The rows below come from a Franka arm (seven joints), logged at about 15 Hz.
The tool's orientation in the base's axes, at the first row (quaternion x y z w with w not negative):
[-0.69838 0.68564 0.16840 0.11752]
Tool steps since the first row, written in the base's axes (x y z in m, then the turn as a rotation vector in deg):
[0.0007 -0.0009 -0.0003 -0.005 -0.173 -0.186]
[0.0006 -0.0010 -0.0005 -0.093 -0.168 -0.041]
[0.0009 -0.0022 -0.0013 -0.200 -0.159 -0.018]
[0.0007 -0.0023 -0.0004 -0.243 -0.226 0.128]
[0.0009 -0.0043 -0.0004 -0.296 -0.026 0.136]
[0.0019 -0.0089 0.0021 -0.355 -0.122 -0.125]
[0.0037 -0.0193 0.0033 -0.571 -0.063 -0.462]
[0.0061 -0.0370 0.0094 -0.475 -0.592 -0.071]
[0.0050 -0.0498 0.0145 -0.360 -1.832 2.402]
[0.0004 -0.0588 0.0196 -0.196 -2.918 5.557]
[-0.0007 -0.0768 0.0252 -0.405 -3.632 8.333]
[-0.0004 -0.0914 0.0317 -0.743 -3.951 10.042]
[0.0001 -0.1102 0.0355 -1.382 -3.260 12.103]
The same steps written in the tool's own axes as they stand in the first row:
[0.0009 -0.0007 -0.0001 0.233 -0.002 0.102]
[0.0011 -0.0006 0.0000 0.170 0.095 -0.022]
[0.0025 -0.0009 0.0003 0.152 0.203 -0.032]
[0.0023 -0.0007 -0.0006 0.156 0.258 -0.188]
[0.0041 -0.0008 -0.0014 -0.031 0.305 -0.113]
[0.0073 -0.0015 -0.0056 0.160 0.350 0.093]
[0.0164 -0.0028 -0.0109 0.239 0.541 0.440]
[0.0303 -0.0043 -0.0237 0.570 0.488 -0.134]
[0.0400 -0.0024 -0.0333 0.729 0.578 -2.897]
[0.0462 0.0028 -0.0412 0.476 0.660 -6.227]
[0.0605 0.0049 -0.0534 0.030 1.077 -9.035]
[0.0713 0.0055 -0.0651 -0.355 1.539 -10.701]
[0.0871 0.0058 -0.0760 -1.808 2.291 -12.268]

